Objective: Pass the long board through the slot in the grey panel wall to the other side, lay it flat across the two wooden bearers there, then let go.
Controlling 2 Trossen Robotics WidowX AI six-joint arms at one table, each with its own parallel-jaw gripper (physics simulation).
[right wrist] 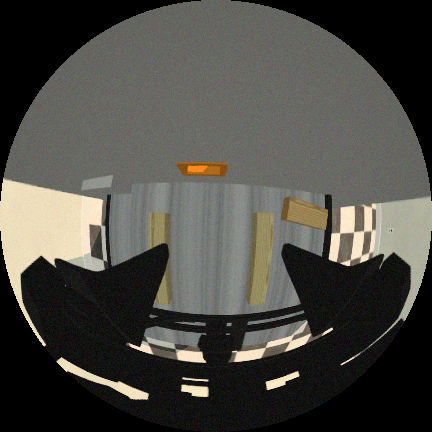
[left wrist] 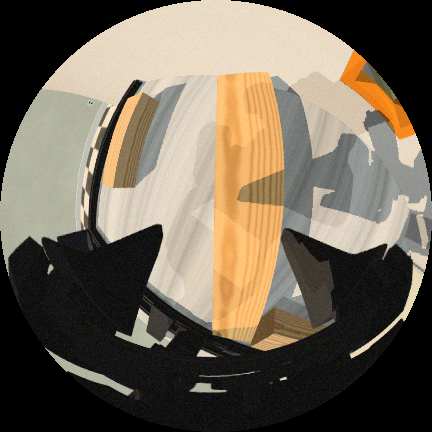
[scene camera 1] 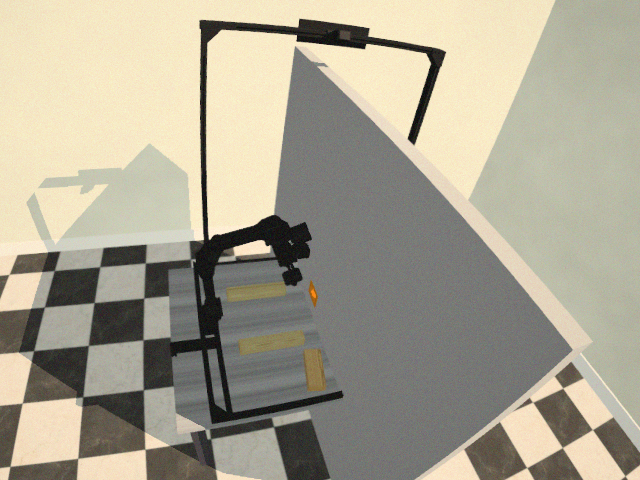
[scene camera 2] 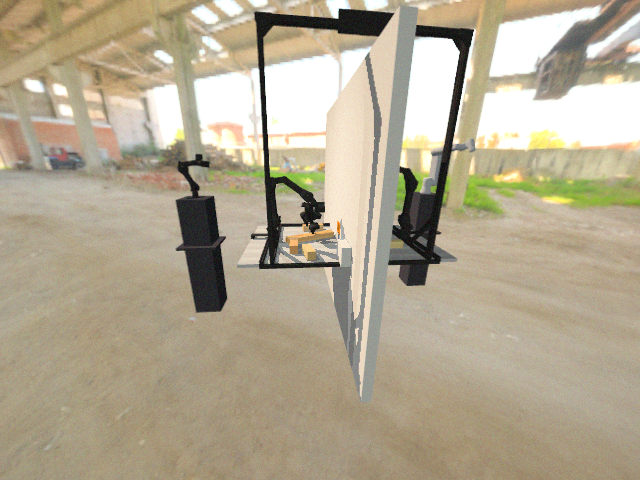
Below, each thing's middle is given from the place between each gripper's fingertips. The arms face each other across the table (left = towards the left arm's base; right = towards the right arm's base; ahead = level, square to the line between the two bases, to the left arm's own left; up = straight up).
My right gripper is now 40 mm past the orange-framed slot [left wrist: 349, 76], 150 mm to the right of it and 160 mm above it.
I see the orange-framed slot 210 mm to the right of my left hand, 90 mm behind it and 40 mm above it.
